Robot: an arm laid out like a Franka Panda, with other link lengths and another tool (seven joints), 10 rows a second.
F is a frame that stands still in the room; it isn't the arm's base.
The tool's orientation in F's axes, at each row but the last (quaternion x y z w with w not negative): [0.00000, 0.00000, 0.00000, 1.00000]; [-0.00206, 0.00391, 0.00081, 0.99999]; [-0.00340, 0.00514, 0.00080, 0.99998]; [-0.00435, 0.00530, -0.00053, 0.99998]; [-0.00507, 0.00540, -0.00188, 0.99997]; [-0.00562, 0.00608, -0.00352, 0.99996]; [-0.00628, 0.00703, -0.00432, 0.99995]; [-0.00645, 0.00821, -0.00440, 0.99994]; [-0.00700, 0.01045, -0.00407, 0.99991]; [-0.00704, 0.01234, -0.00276, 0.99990]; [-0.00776, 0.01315, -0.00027, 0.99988]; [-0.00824, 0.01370, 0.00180, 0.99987]
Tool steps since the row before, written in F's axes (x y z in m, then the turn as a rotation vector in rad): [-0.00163, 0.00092, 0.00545, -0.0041, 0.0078, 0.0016]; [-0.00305, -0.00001, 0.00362, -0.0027, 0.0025, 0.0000]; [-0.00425, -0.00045, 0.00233, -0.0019, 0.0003, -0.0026]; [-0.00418, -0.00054, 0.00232, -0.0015, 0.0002, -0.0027]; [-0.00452, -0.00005, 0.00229, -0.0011, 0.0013, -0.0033]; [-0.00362, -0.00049, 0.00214, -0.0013, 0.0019, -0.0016]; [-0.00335, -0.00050, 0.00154, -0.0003, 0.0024, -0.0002]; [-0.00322, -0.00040, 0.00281, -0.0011, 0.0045, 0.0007]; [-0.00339, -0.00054, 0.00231, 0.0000, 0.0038, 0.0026]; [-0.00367, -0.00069, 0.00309, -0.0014, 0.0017, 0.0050]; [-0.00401, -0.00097, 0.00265, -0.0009, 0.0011, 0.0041]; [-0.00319, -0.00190, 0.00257, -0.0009, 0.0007, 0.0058]
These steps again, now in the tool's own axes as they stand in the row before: [-0.00163, 0.00092, 0.00545, -0.0041, 0.0078, 0.0016]; [-0.00308, -0.00002, 0.00360, -0.0027, 0.0025, 0.0000]; [-0.00427, -0.00046, 0.00228, -0.0019, 0.0003, -0.0026]; [-0.00420, -0.00056, 0.00227, -0.0015, 0.0002, -0.0027]; [-0.00454, -0.00009, 0.00224, -0.0011, 0.0013, -0.0033]; [-0.00364, -0.00054, 0.00209, -0.0013, 0.0019, -0.0016]; [-0.00337, -0.00055, 0.00149, -0.0003, 0.0024, -0.0002]; [-0.00326, -0.00046, 0.00275, -0.0012, 0.0045, 0.0007]; [-0.00343, -0.00060, 0.00223, -0.0001, 0.0038, 0.0027]; [-0.00374, -0.00075, 0.00299, -0.0015, 0.0016, 0.0050]; [-0.00408, -0.00101, 0.00253, -0.0010, 0.0010, 0.0041]; [-0.00327, -0.00193, 0.00245, -0.0011, 0.0006, 0.0058]
